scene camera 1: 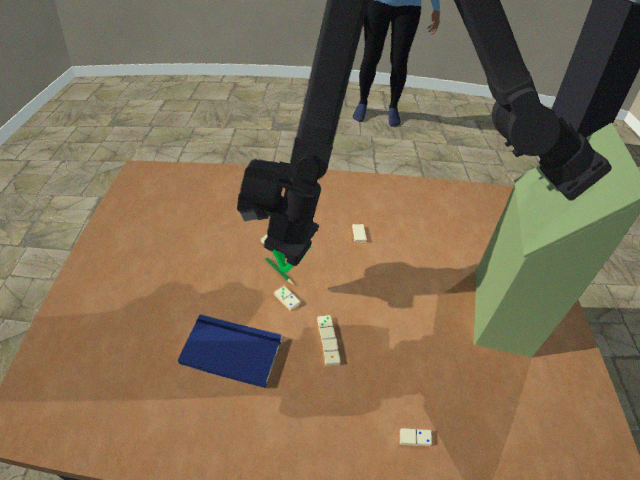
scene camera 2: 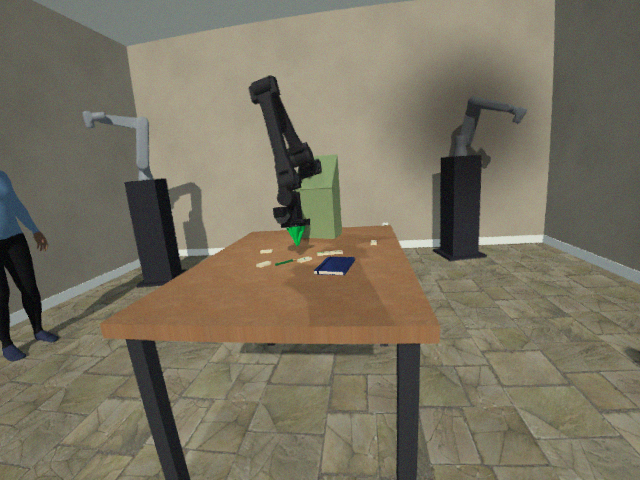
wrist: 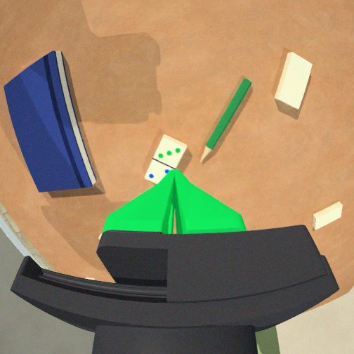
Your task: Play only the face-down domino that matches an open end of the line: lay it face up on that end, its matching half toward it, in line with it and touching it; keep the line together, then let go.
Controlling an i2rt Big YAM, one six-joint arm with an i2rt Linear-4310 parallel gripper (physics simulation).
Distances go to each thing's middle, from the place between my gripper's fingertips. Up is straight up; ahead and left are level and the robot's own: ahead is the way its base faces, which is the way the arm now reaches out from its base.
The green pencil (wrist: 242,89) lies 50 mm to the right of my hand and 60 mm below it. Also, from my hand: blue notebook (scene camera 1: 238,352) 120 mm ahead, 130 mm to the left, 60 mm below.
